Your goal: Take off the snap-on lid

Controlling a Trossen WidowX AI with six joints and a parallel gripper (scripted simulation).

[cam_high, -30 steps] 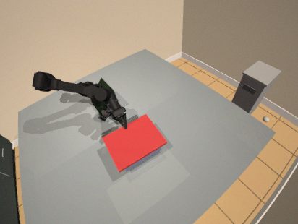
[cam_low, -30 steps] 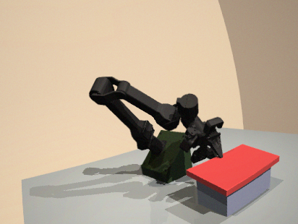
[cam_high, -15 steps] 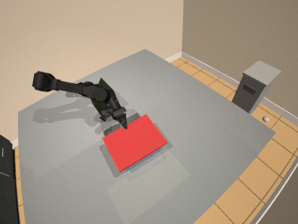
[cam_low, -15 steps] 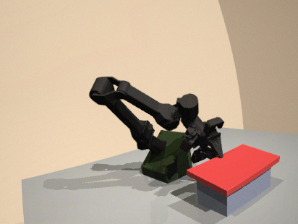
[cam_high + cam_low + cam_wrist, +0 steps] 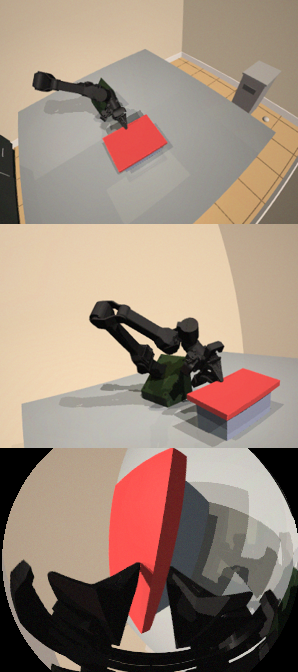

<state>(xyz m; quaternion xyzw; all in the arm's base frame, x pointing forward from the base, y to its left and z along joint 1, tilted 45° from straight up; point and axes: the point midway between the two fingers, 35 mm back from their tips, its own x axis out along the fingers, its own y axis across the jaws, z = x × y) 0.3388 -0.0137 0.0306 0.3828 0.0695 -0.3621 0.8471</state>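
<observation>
My gripper tip is now 8 cm short of the red lid and 1 cm to the left of it. The rest, counted from my gripper tip: storage box: 7 cm ahead, 6 cm below, 1 cm to the right.
</observation>
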